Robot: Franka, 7 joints.
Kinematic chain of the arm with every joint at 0, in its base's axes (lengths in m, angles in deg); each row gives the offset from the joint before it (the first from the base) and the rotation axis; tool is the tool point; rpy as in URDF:
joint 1: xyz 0 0 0.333 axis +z
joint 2: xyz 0 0 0 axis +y
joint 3: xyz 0 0 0.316 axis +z
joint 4: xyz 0.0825 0 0 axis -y
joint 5: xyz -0.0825 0 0.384 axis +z
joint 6: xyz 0 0 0 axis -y
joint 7: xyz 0.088 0 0 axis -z
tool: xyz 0 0 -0.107 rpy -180 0 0
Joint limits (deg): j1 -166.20..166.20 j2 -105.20..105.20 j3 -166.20..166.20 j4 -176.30..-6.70 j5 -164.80..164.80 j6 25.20..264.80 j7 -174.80..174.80
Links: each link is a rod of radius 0.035 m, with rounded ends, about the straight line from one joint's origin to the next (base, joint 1, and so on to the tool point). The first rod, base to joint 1, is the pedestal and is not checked.
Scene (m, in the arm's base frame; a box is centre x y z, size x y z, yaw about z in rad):
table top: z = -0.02
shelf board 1: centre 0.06 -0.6 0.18 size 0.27 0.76 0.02 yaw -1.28
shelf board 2: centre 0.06 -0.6 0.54 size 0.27 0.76 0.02 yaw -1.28
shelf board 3: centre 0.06 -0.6 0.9 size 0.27 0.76 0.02 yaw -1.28
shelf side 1: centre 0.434 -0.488 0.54 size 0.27 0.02 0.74 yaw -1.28
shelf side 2: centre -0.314 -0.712 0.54 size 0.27 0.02 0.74 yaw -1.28
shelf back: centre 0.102 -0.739 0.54 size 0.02 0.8 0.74 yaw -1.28
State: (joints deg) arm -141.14 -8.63 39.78 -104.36 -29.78 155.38 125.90
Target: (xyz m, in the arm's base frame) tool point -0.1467 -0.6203 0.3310
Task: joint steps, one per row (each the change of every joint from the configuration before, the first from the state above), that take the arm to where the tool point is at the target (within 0.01 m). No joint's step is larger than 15 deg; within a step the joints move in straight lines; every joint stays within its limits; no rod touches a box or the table.
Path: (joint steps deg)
1: -0.15 -10.98 -5.18 -8.64 -0.06 -3.20 0.00
2: -0.15 -10.97 -5.18 -8.65 -0.05 -3.20 0.00
3: -0.15 -10.98 -5.18 -8.64 -0.06 -3.21 0.00
4: -0.82 10.10 0.27 -5.60 0.16 -2.42 0.00
5: -0.82 10.10 0.26 -5.60 0.17 -2.43 0.00
6: -0.83 10.11 0.27 -5.60 0.16 -2.43 0.00
7: 2.29 11.57 3.26 11.25 -0.05 4.68 0.00
8: 2.29 11.57 3.26 11.25 -0.04 4.68 0.00
9: 2.28 11.57 3.26 11.24 -0.05 4.68 0.00

